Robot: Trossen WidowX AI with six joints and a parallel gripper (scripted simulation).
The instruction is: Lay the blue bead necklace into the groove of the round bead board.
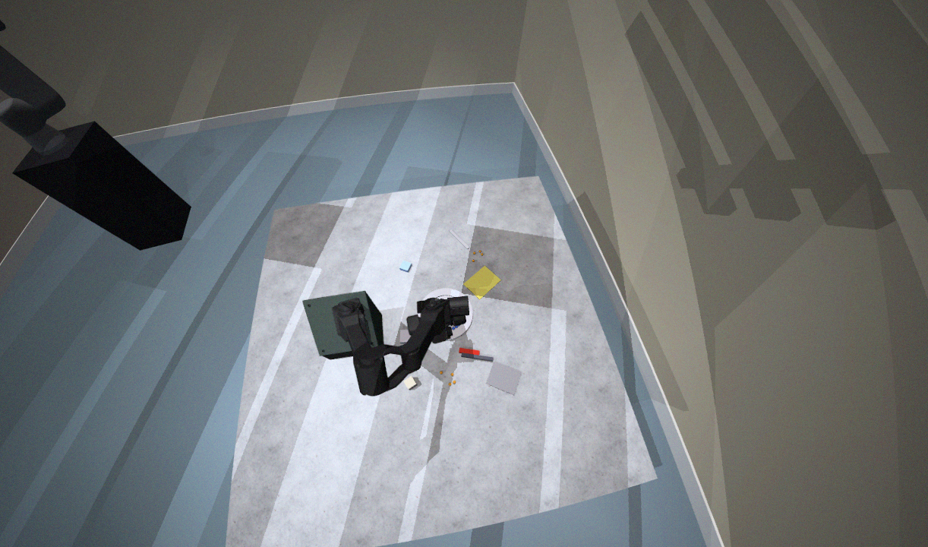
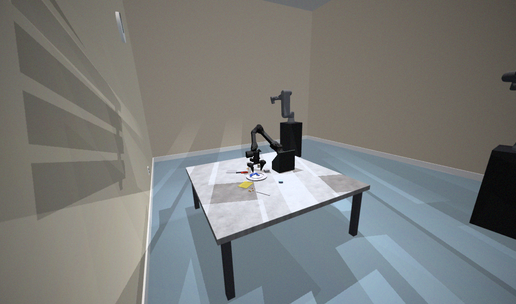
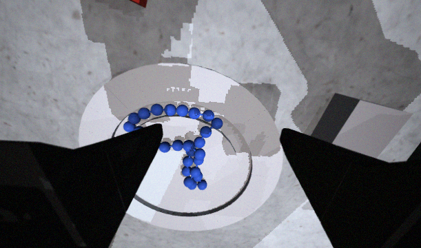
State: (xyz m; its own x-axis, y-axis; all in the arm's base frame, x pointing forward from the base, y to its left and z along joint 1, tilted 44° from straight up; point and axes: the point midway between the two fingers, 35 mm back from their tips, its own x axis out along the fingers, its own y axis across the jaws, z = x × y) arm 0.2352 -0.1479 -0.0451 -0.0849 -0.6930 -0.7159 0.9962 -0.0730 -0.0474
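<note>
The round white bead board is 4 cm ahead of my gripper tip, 5 cm to the left of it and 2 cm below it. Round my gripper tip: cream cube (13 cm behind, 16 cm to the right, 1 cm below); then yellow sheet (21 cm ahead, 14 cm to the left, 3 cm below); then grey tool (10 cm ahead, 12 cm to the right, 2 cm below).
</note>
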